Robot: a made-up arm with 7 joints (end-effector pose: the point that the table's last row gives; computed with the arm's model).
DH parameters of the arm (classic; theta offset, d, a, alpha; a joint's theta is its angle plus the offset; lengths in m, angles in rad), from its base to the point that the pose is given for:
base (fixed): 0 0.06 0 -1.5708
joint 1: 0 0.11 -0.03 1.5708
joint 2: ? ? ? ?
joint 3: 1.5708 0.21 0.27 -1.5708
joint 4: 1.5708 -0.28 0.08 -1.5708
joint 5: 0 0.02 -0.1 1.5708
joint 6: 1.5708 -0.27 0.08 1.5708
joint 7: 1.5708 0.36 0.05 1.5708
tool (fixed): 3.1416 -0.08 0 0
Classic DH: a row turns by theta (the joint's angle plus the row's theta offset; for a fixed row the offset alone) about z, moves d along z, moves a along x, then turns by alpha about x.
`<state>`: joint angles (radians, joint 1 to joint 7).
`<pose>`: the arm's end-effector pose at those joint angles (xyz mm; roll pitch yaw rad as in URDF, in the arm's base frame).
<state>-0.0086 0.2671 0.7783 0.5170 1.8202 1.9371 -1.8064</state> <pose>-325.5 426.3 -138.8 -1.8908 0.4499 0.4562</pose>
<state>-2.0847 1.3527 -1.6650 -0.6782 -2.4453 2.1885 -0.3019</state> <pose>-247.5 220.2 307.5 -1.1492 -1.0035 0.2176</pose>
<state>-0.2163 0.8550 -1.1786 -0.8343 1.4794 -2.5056 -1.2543</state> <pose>-162.3 605.8 -422.7 1.3035 0.2713 -1.9020</pose>
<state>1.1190 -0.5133 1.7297 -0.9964 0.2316 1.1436 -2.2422</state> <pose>-773.3 100.5 -76.5 -1.2190 -1.2750 0.9257</pose>
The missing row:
joint 2: 0 -0.27 -0.1 -1.5708
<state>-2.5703 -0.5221 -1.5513 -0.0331 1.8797 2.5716 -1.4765</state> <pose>185.5 221.4 530.8 -0.5344 0.8505 1.1897</pose>
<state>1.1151 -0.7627 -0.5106 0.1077 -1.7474 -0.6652 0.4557</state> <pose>-560.3 -94.4 -231.3 0.7196 -1.2422 -2.5819</pose>
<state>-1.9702 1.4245 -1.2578 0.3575 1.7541 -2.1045 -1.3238</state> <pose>409.9 630.5 121.5 -2.3510 0.0550 -0.6858</pose>
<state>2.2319 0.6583 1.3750 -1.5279 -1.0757 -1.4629 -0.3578</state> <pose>-131.5 210.1 1144.6 -1.2485 -1.0135 -2.5406</pose>
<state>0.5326 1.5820 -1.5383 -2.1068 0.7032 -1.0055 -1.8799</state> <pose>-254.4 288.0 562.3 -1.1350 0.5461 -2.2852</pose>
